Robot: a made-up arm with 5 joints. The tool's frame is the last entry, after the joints.
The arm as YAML. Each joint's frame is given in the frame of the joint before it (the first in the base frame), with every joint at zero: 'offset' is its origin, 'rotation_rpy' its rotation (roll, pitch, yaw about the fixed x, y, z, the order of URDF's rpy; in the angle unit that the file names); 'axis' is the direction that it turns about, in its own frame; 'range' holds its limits. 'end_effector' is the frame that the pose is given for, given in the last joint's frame.
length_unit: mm
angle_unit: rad
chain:
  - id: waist
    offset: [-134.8, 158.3, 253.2]
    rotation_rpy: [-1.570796, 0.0, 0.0]
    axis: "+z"
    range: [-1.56, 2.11]
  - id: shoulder
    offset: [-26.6, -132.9, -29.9]
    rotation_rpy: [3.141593, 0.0, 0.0]
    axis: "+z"
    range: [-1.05, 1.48]
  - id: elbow
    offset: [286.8, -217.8, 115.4]
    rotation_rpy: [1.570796, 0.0, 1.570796]
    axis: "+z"
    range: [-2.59, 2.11]
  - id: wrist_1
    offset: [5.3, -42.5, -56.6]
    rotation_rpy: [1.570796, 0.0, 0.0]
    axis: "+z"
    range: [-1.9, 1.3]
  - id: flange
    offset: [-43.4, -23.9, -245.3]
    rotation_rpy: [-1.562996, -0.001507, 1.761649]
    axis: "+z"
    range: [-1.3, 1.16]
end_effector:
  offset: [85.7, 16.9, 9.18]
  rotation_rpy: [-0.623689, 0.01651, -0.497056]
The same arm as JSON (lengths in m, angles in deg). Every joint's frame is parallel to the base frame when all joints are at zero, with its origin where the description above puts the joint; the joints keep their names.
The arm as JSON. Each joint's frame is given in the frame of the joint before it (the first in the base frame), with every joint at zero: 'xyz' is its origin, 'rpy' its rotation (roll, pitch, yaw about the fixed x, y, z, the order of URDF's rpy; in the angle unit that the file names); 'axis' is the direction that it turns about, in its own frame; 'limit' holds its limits. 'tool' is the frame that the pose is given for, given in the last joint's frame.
{"units": {"length": "m", "angle": "deg"}, "joints": [
  {"name": "waist", "type": "revolute", "origin": {"xyz": [-0.1348, 0.1583, 0.2532], "rpy": [0.0, 0.0, 0.0]}, "axis": "+y", "limit": {"lower": -89.38, "upper": 120.89}},
  {"name": "shoulder", "type": "revolute", "origin": {"xyz": [-0.0266, -0.0299, 0.1329], "rpy": [0.0, 0.0, 0.0]}, "axis": "-y", "limit": {"lower": -60.16, "upper": 84.8}},
  {"name": "elbow", "type": "revolute", "origin": {"xyz": [0.2868, -0.1154, -0.2178], "rpy": [0.0, 0.0, 0.0]}, "axis": "+x", "limit": {"lower": -148.4, "upper": 120.89}},
  {"name": "wrist_1", "type": "revolute", "origin": {"xyz": [-0.0566, 0.0425, 0.0053], "rpy": [0.0, 0.0, 0.0]}, "axis": "+y", "limit": {"lower": -108.86, "upper": 74.48}},
  {"name": "flange", "type": "revolute", "origin": {"xyz": [-0.0239, -0.2453, -0.0434], "rpy": [0.0, 0.0, 0.0]}, "axis": [-0.189702, 0.0078, -0.981811], "limit": {"lower": -74.48, "upper": 66.46}}
], "tool": {"origin": {"xyz": [0.0824, -0.0167, -0.0254], "rpy": [149.92, 8.44, 28.89]}}}

